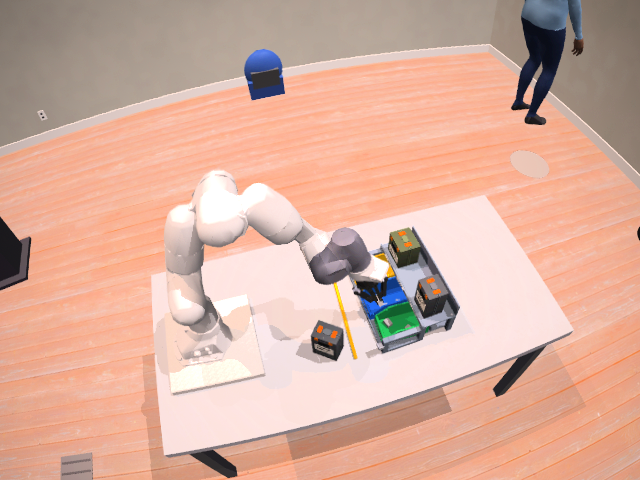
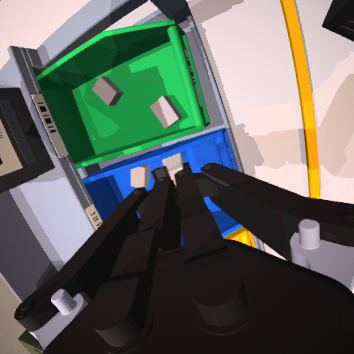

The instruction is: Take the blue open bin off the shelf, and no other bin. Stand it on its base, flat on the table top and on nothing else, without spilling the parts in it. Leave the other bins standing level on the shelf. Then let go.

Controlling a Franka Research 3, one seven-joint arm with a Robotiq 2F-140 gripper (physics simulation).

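The blue open bin point(image 1: 397, 295) point(image 2: 200, 154) is in the shelf point(image 1: 416, 273) point(image 2: 45, 220), between the green bin point(image 1: 397, 321) point(image 2: 130, 117) and the yellow bin point(image 1: 383, 263) point(image 2: 243, 236). Light parts point(image 2: 139, 176) lie in the blue bin; the gripper hides much of its inside. The green bin holds two grey parts and appears level. The yellow bin is mostly hidden. My gripper point(image 1: 379, 299) point(image 2: 175, 162) is shut with nothing between its fingertips. The fingertips are over or inside the blue bin; their exact height is unclear.
An olive box point(image 1: 404, 246) and a dark box point(image 1: 431, 297) point(image 2: 20, 140) stand on the shelf's other side. Another dark box point(image 1: 327, 341) point(image 2: 342, 20) stands on the table point(image 1: 279, 397). A yellow strip point(image 1: 345, 320) point(image 2: 305, 100) runs between it and the shelf.
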